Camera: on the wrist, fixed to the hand. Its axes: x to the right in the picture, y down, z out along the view.
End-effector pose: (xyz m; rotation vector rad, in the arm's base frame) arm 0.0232 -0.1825 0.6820 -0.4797 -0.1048 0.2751
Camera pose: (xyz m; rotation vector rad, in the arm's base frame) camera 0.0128 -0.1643 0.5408 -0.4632 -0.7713 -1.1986
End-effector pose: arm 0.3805 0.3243 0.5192 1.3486 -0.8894 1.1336
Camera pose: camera 0.2824 0.4278 0.5247 1.4760 0.0127 -0.3728
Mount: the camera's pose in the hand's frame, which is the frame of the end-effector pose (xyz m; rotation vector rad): -0.0097 0.0841 -0.1149 -0.2335 -0.3153 -1.5493
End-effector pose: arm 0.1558 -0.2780 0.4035 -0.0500 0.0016 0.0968
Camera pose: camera 0.1381 -0.2011 0.2846 -0.2550 -0.3594 -1.4468
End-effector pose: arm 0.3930 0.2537 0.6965 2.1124 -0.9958 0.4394
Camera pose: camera 0.3230 0.3095 0.8076 2.0899 0.5817 -0.7478
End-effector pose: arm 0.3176 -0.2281 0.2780 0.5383 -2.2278 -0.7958
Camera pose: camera 0.3960 -0.2056 0.3951 -1.9942 1.4231 1.7370
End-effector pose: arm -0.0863 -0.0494 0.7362 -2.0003 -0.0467 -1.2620
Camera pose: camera -0.1447 -0.1761 0.7062 1.8320 1.5919 1.4211
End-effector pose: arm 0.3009 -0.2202 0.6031 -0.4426 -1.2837 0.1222
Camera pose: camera 0.4196 -0.1757 0.5376 0.4797 -1.6417 -1.3038
